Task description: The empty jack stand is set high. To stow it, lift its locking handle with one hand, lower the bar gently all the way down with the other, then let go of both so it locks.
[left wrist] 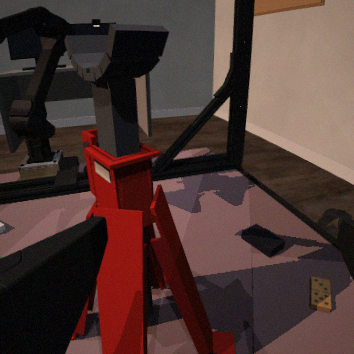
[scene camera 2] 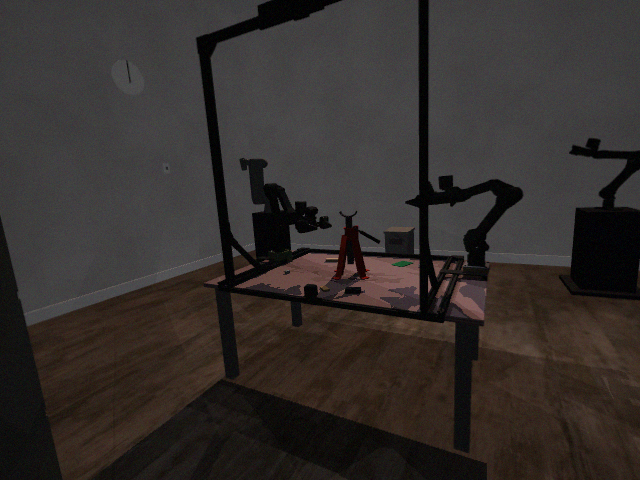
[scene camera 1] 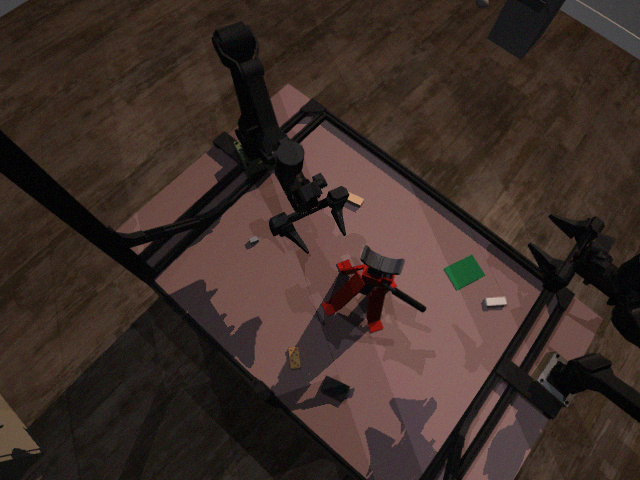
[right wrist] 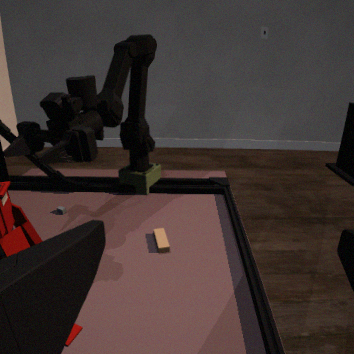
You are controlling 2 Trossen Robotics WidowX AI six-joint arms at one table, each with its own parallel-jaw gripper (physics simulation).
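The red jack stand (scene camera 1: 353, 290) (scene camera 2: 350, 254) (left wrist: 123, 197) stands upright mid-table, and its edge shows in the right wrist view (right wrist: 10, 228). Its grey bar (left wrist: 114, 119) is raised high, with the curved saddle (scene camera 1: 382, 260) (scene camera 2: 349, 215) (left wrist: 116, 46) on top. The black locking handle (scene camera 1: 408, 298) (scene camera 2: 370, 235) sticks out on the side away from the left arm. My left gripper (scene camera 1: 323, 240) (scene camera 2: 323, 223) is open and empty, level with the upper part of the stand and a short way from it. My right gripper (scene camera 1: 541, 231) (scene camera 2: 410, 202) is open and empty, high over the table's right edge, far from the stand.
On the pink table (scene camera 1: 413, 214) lie a green square (scene camera 1: 464, 271) (scene camera 2: 403, 263), a white block (scene camera 1: 495, 301), a tan block (scene camera 1: 355, 199) (right wrist: 161, 239), a domino (scene camera 1: 294, 357) (left wrist: 320, 294), a black block (scene camera 1: 334, 388) (left wrist: 263, 239) and a small grey cube (scene camera 1: 253, 240) (right wrist: 61, 210). Black frame posts (scene camera 2: 423, 143) rise at the table's edges.
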